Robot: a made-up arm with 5 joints.
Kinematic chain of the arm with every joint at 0, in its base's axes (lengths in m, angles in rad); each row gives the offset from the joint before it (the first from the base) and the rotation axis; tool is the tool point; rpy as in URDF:
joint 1: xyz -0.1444 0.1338 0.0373 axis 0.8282 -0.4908 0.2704
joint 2: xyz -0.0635 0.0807 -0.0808 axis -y
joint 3: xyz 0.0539 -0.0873 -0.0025 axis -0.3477 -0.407 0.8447
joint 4: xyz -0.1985 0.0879 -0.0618 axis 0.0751 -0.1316 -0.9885
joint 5: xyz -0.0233 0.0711 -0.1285 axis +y
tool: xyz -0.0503 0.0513 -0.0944 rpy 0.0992 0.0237 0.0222
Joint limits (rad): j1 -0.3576..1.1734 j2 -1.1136..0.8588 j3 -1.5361..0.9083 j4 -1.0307..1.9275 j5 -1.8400..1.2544
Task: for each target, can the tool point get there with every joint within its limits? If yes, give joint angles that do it. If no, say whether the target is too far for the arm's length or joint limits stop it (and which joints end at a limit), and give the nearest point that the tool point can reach.
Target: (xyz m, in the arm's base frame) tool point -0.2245 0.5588 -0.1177
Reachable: yes | joints 0.4102 0.4600 -0.6691 -0.5675 -0.9762
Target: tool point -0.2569 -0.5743 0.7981
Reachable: no: too far | nearest point -0.4995 -0.1066 0.1279 | short by 0.852 m
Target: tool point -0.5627 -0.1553 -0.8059
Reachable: no: too far | nearest point -0.3804 -0.0190 -0.4248 | short by 0.444 m
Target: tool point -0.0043 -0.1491 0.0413
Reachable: no: joint limits stop it (at a limit: joint 1, joint 2, joint 3, joint 4) | nearest point -0.0433 -0.0248 -0.0484 | short by 0.158 m
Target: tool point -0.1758 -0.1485 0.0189
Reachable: no: joint limits stop it (at a limit: joint 1, joint 4, joint 5) | nearest point -0.0651 -0.0312 -0.0744 | short by 0.186 m
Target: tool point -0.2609 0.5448 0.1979
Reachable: yes | joints 0.7277 0.6403 -1.2133 -0.1865 0.1020
